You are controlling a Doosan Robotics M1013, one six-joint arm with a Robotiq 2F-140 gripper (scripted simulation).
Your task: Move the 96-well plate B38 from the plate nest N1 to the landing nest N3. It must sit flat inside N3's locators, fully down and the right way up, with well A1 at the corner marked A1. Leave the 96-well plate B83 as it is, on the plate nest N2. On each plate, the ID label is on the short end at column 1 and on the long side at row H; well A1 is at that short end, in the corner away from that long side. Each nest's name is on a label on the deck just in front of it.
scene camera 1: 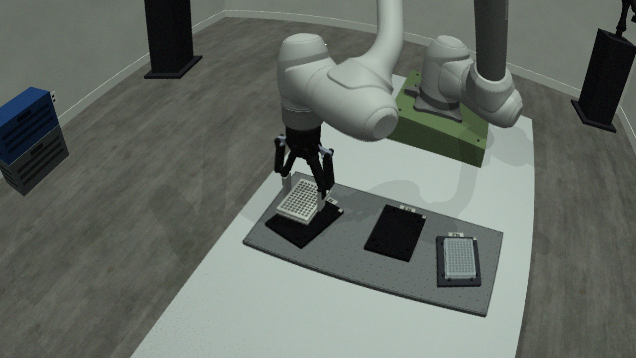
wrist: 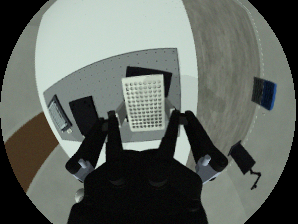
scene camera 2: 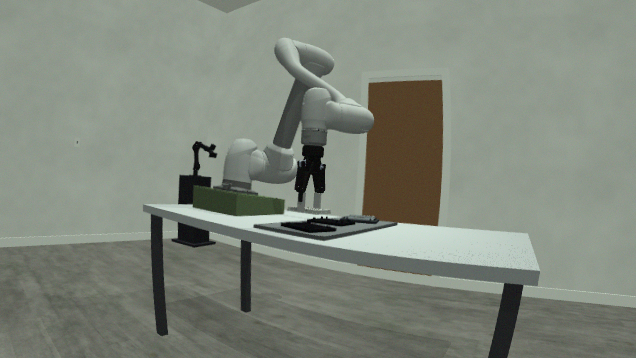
Observation:
In view: my gripper [scene camera 1: 304, 201] and a black nest [wrist: 85, 117].
My gripper shows as well in the wrist view [wrist: 145, 104] and in scene camera 2 [scene camera 2: 308, 211].

